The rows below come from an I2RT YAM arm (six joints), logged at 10 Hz.
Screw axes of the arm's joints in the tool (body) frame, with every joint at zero. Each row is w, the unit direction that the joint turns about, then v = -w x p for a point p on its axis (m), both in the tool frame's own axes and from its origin. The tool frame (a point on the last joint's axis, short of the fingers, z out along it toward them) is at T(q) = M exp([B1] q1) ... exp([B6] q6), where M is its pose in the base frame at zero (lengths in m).
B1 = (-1, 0, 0, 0.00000, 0.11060, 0.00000)
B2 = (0, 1, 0, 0.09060, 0.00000, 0.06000)
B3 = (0, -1, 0, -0.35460, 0.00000, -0.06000)
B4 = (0, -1, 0, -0.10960, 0.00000, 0.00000)
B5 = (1, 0, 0, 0.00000, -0.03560, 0.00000)
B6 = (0, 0, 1, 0.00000, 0.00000, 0.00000)
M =
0 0 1 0.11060
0 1 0 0.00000
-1 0 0 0.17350
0 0 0 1
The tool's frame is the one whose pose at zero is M.
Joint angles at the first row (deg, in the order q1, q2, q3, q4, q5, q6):
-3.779 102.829 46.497 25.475 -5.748 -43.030
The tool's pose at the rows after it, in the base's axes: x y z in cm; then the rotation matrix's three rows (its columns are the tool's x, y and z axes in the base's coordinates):
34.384 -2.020 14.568; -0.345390 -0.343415 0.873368; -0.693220 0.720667 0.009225; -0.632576 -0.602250 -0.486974
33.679 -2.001 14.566; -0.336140 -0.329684 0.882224; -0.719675 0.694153 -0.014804; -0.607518 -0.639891 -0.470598
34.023 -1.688 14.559; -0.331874 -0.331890 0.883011; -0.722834 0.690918 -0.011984; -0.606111 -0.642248 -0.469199
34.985 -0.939 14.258; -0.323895 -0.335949 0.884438; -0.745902 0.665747 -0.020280; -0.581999 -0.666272 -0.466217
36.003 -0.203 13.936; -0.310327 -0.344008 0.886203; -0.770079 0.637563 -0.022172; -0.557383 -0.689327 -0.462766
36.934 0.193 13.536; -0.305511 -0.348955 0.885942; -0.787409 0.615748 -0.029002; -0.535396 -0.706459 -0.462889
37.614 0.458 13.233; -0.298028 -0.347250 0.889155; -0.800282 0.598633 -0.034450; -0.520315 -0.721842 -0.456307
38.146 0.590 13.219; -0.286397 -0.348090 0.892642; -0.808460 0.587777 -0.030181; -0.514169 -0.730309 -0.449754
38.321 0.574 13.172; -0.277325 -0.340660 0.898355; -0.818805 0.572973 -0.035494; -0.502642 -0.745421 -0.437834
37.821 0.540 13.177; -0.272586 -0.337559 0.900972; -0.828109 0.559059 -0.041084; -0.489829 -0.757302 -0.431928
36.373 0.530 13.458; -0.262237 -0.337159 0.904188; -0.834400 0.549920 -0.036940; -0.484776 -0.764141 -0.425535
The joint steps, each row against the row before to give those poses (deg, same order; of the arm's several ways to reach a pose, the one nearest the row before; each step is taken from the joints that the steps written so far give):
0.024 -2.695 -3.817 2.767 1.940 -2.690
0.105 -1.191 -2.070 1.992 1.435 -2.033
0.600 0.644 0.722 0.020 0.366 0.028
1.490 2.314 1.877 0.649 1.789 -1.252
1.344 2.434 2.097 0.555 1.297 -1.501
0.718 2.350 2.002 0.325 1.028 -1.264
0.464 1.772 1.359 0.822 0.726 -1.019
0.177 0.993 1.196 0.221 -0.083 -0.706
-0.001 0.495 0.168 1.082 0.311 -1.049
-0.006 -0.785 -1.378 0.961 0.318 -0.969
0.007 -2.898 -3.552 1.066 -0.228 -0.640

